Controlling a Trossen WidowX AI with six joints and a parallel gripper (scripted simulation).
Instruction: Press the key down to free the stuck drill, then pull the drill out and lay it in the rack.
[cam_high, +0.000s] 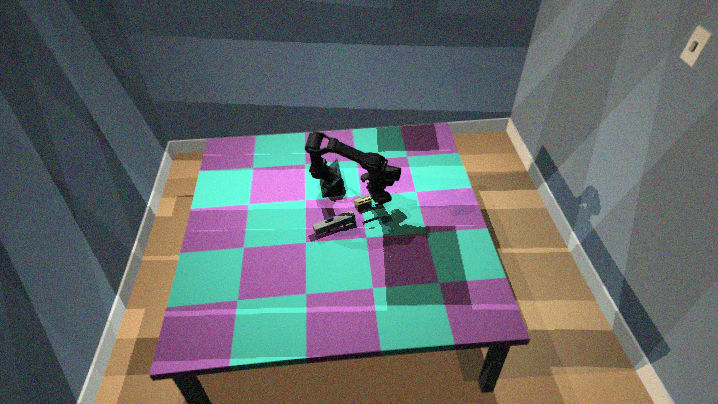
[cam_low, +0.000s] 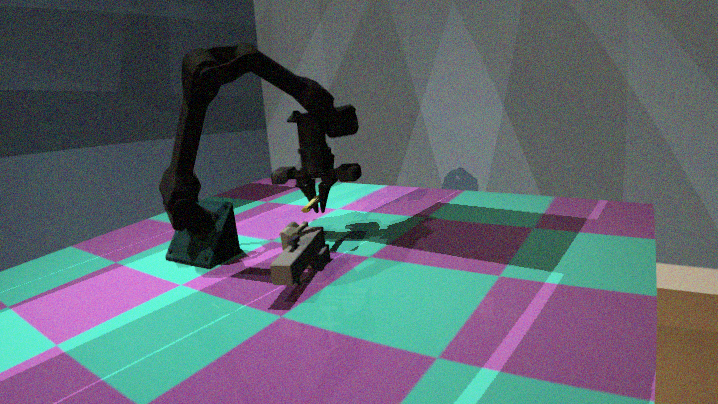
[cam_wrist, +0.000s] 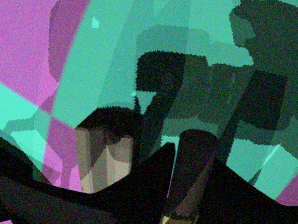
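Right now the drill is 20 mm ahead of my gripper tip, 40 mm to the right of it and 30 mm above it. The rest, counted from my gripper tip: dark block 110 mm ahead, 180 mm to the right, 20 mm below.
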